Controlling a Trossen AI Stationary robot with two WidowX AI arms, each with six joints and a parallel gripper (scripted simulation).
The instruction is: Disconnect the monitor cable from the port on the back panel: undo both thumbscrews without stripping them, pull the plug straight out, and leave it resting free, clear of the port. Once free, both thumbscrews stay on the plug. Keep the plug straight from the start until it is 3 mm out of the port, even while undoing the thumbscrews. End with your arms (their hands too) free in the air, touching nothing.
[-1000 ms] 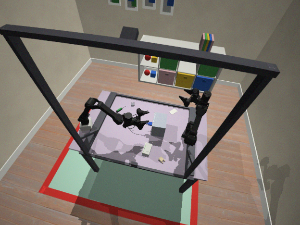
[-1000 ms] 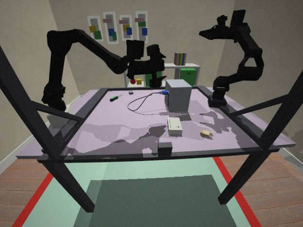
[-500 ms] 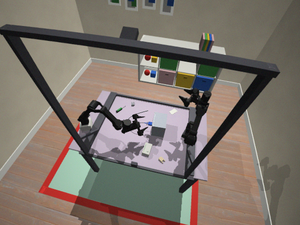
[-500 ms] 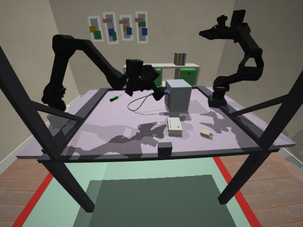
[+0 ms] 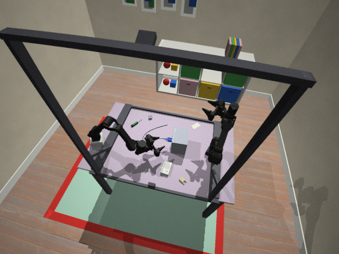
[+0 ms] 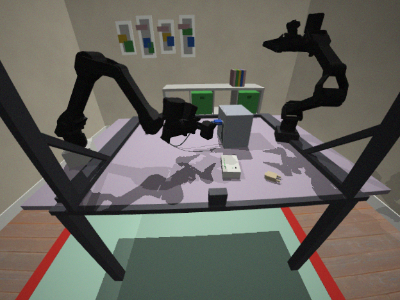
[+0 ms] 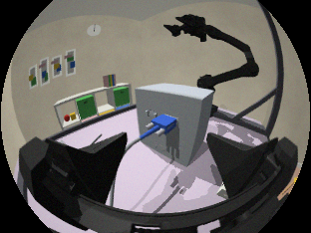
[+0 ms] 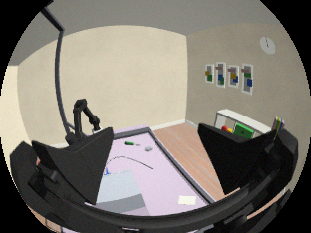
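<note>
My left hand is 80 mm to the left of the blue plug, 60 mm short of it and 30 mm above it. From my left hand the other things lie so: back panel: 110 mm to the right, 80 mm ahead, 50 mm below; grey box: 170 mm to the right, 80 mm ahead, 60 mm below; white device: 140 mm behind, 120 mm below, 80 mm to the right.
</note>
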